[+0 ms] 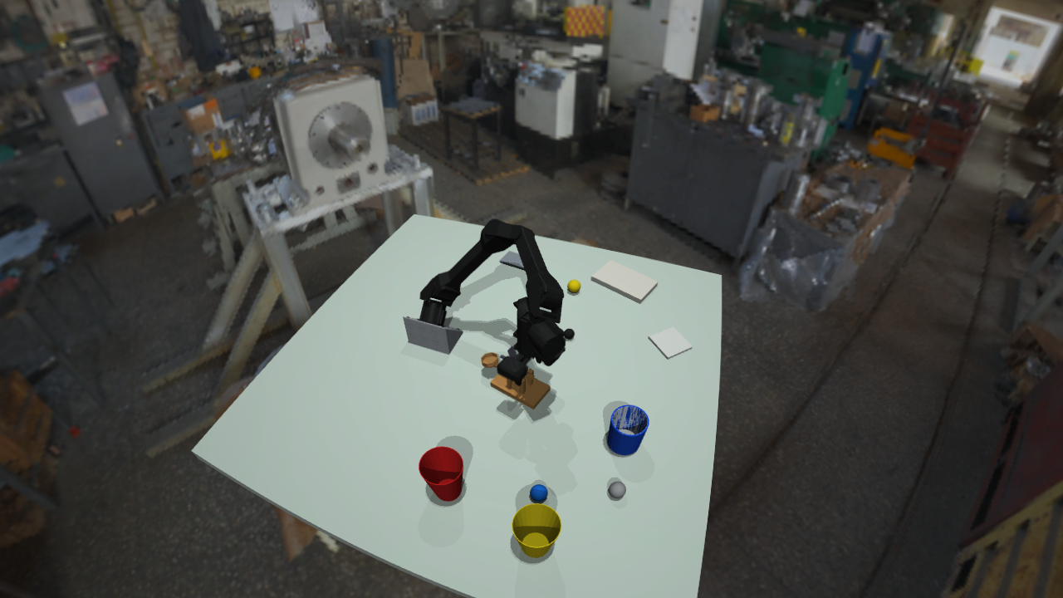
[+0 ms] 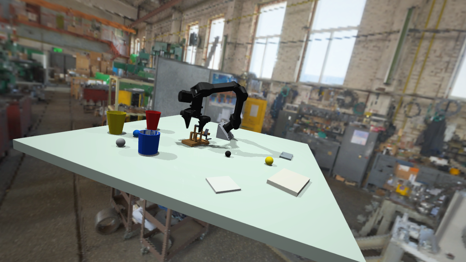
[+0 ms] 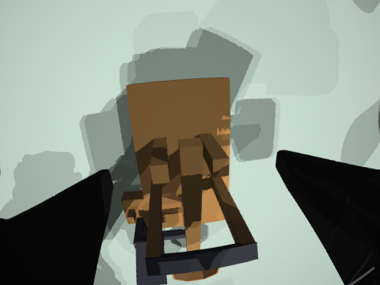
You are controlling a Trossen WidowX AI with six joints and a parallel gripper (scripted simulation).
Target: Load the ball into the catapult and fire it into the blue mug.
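The black ball lies 24 cm to the left of my gripper tip, 7 cm below it and 6 cm ahead of it. Also, from my gripper tip: blue ball (29 cm to the right, 10 cm ahead, 6 cm below); blue mug (27 cm ahead, 10 cm to the right, 5 cm below); catapult (6 cm behind, 4 cm to the left, 3 cm below).
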